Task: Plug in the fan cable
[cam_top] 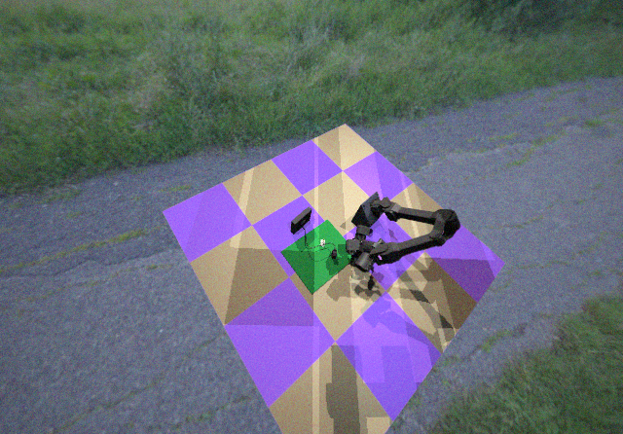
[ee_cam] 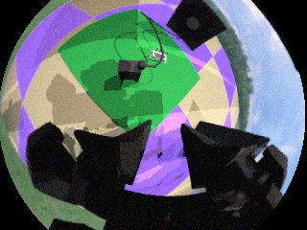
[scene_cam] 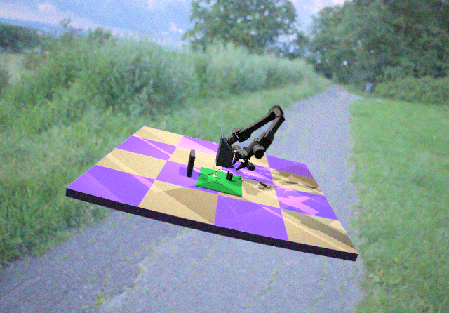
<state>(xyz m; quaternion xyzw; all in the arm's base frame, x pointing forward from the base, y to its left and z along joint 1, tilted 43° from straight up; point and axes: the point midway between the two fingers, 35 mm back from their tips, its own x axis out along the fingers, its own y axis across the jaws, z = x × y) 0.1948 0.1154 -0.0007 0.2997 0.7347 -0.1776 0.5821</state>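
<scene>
The dark plug is 9 cm ahead of my gripper tip, 3 cm below it and 2 cm to the right of it. Round my gripper tip: white fan header: 10 cm to the right, 9 cm ahead, 5 cm below; then green board: 14 cm ahead, 6 cm to the right, 6 cm below; then black fan: 23 cm to the right, 13 cm ahead, 1 cm above.
</scene>
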